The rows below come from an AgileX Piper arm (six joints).
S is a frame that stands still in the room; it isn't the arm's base.
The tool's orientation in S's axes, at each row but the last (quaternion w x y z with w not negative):
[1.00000 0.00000 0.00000 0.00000]
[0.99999 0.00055 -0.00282 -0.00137]
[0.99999 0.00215 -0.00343 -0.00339]
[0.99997 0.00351 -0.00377 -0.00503]
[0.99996 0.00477 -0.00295 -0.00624]
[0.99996 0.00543 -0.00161 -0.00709]
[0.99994 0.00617 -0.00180 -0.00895]
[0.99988 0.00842 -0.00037 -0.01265]
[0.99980 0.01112 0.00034 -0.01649]
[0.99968 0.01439 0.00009 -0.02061]
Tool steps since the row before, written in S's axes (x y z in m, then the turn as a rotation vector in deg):
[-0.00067 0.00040 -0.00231 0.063 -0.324 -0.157]
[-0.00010 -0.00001 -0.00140 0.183 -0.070 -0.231]
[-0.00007 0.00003 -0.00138 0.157 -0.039 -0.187]
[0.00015 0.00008 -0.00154 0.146 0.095 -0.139]
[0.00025 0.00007 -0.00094 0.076 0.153 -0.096]
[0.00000 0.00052 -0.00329 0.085 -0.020 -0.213]
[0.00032 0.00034 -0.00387 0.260 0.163 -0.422]
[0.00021 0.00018 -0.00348 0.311 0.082 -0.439]
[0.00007 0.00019 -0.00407 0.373 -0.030 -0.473]
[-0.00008 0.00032 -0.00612 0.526 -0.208 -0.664]
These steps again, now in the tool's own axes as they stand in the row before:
[-0.00067 0.00040 -0.00231 0.063 -0.324 -0.157]
[-0.00011 -0.00001 -0.00140 0.182 -0.070 -0.232]
[-0.00008 0.00002 -0.00138 0.156 -0.039 -0.188]
[0.00014 0.00007 -0.00154 0.144 0.095 -0.141]
[0.00024 0.00006 -0.00094 0.074 0.153 -0.098]
[-0.00002 0.00048 -0.00330 0.085 -0.021 -0.213]
[0.00030 0.00030 -0.00388 0.256 0.162 -0.425]
[0.00020 0.00013 -0.00348 0.309 0.082 -0.441]
[0.00007 0.00010 -0.00407 0.374 -0.028 -0.472]
[-0.00009 0.00014 -0.00613 0.535 -0.205 -0.658]

